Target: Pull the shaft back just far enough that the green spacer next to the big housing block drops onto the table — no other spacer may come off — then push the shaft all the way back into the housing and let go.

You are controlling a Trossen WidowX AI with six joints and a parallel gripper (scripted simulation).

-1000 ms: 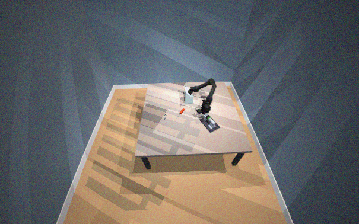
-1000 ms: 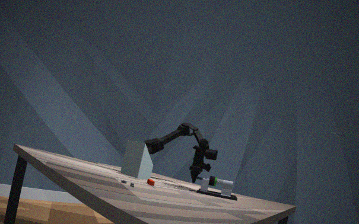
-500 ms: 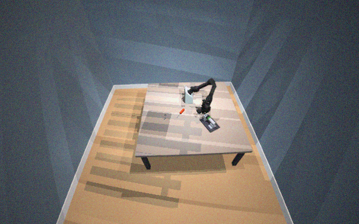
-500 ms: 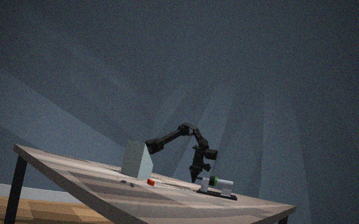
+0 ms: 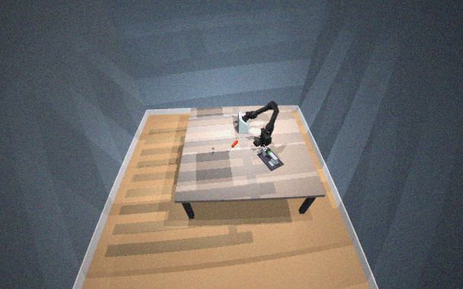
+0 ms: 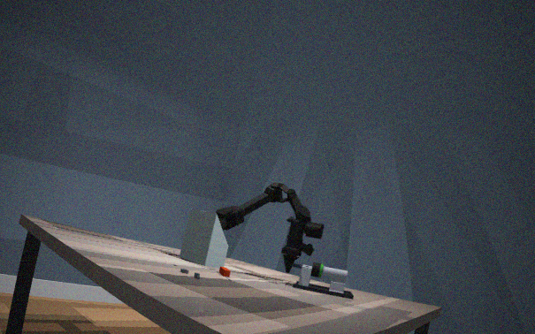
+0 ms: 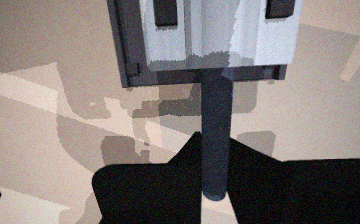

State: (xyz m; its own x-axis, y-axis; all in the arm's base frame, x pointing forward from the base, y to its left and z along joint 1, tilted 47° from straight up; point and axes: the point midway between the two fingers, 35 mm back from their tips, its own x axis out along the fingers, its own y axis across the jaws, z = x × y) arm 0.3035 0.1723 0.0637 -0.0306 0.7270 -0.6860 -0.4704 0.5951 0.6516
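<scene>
Right now the dark blue shaft is 6 cm ahead of my gripper tip, 3 cm to the left of it and 3 cm above it. Also, from my gripper tip: green spacer: 11 cm ahead, 6 cm to the left, 3 cm above; then dark spacer: 9 cm ahead, 5 cm to the left, 3 cm above; then red-handled screwdriver: 4 cm behind, 30 cm to the right, 4 cm below.
</scene>
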